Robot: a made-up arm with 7 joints.
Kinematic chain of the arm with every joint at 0, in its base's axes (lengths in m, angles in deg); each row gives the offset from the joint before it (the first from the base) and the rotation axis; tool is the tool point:
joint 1: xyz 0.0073 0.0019 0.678 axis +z
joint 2: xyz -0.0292 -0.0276 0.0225 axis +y
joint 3: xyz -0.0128 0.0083 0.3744 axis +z
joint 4: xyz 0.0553 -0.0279 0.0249 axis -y
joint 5: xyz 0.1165 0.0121 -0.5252 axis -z
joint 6: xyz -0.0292 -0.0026 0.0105 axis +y
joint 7: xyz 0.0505 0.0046 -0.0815 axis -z
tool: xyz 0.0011 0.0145 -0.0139
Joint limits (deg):
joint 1: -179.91..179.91
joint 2: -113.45..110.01
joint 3: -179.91..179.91
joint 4: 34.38..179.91
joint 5: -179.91..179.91
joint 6: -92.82..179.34
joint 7: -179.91..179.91
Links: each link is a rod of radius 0.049 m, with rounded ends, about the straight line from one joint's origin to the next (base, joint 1, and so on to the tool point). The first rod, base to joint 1, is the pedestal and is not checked.
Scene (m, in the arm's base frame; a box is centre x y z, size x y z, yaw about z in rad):
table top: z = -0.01
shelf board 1: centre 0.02 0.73 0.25 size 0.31 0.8 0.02 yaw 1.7
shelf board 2: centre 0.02 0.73 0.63 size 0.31 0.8 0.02 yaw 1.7
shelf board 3: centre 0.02 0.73 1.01 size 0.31 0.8 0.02 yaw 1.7
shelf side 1: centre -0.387 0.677 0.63 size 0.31 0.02 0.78 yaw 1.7
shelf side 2: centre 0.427 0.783 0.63 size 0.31 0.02 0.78 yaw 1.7
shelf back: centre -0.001 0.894 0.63 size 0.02 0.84 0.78 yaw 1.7
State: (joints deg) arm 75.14 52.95 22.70 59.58 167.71 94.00 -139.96
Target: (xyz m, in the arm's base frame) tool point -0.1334 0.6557 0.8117
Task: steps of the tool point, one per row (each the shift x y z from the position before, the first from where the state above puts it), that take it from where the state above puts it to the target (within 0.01 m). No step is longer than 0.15 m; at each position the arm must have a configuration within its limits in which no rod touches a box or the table.
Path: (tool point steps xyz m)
1: 0.0129 -0.0709 -0.0088
2: 0.0102 -0.0788 -0.0007
3: 0.0073 -0.0839 0.0095
4: -0.0048 0.0280 0.1035
5: -0.0101 0.0013 0.1008
6: -0.0129 -0.0219 0.0919
7: -0.0132 -0.0401 0.0792
8: -0.0207 0.0628 0.0097
9: -0.0139 0.0628 0.0076
10: -0.0068 0.0610 0.0025
11: -0.0005 0.0571 -0.0051
12: 0.0036 0.0510 -0.0147

